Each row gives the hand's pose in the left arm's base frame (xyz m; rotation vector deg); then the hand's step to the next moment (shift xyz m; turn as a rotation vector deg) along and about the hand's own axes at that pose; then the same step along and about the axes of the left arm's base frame.
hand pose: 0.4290 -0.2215 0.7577 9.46 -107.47 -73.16
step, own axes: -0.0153 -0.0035 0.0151 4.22 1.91 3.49
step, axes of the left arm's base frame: -0.0019 0.0171 -0.0134 -4.49 1.15 3.48
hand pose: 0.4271 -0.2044 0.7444 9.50 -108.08 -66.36
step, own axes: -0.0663 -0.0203 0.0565 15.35 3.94 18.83
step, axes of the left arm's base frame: -0.0087 0.0599 -0.0659 -21.83 6.51 9.32
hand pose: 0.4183 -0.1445 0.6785 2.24 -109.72 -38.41
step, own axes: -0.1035 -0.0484 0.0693 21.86 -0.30 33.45
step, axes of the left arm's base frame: -0.0266 0.0226 -0.1290 -38.36 7.16 8.62
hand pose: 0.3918 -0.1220 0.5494 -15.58 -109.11 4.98
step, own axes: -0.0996 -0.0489 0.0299 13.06 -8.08 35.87
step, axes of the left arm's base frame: -0.0032 -0.0682 -0.0924 -38.94 -2.24 1.19
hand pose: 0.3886 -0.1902 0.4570 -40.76 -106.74 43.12
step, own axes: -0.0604 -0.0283 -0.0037 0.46 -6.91 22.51
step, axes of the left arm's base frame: 0.0210 -0.0624 -0.0112 -21.91 -8.35 -2.19
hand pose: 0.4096 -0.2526 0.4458 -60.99 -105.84 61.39
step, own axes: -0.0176 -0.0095 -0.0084 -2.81 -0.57 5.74
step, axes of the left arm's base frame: 0.0114 -0.0164 0.0086 -4.12 -4.41 -2.18
